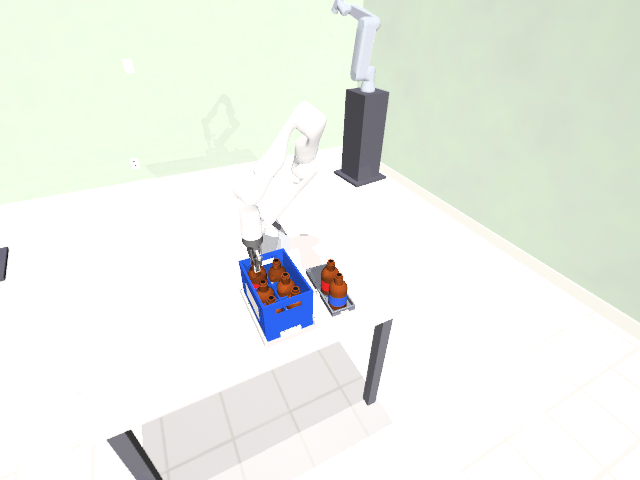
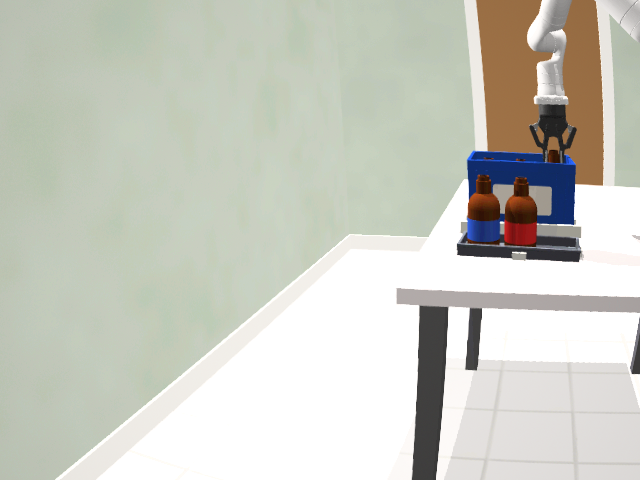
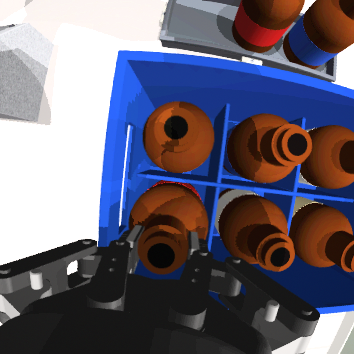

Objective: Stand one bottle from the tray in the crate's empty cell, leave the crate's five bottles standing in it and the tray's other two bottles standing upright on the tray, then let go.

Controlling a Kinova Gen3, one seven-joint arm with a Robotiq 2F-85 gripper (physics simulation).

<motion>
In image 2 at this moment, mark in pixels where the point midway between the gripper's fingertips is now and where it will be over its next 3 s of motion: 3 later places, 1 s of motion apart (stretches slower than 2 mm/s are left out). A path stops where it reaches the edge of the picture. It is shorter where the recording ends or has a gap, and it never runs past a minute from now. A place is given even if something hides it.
My gripper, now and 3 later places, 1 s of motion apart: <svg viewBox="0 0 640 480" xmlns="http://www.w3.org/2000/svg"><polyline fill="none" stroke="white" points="553,164 552,171 551,172 554,132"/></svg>
</motion>
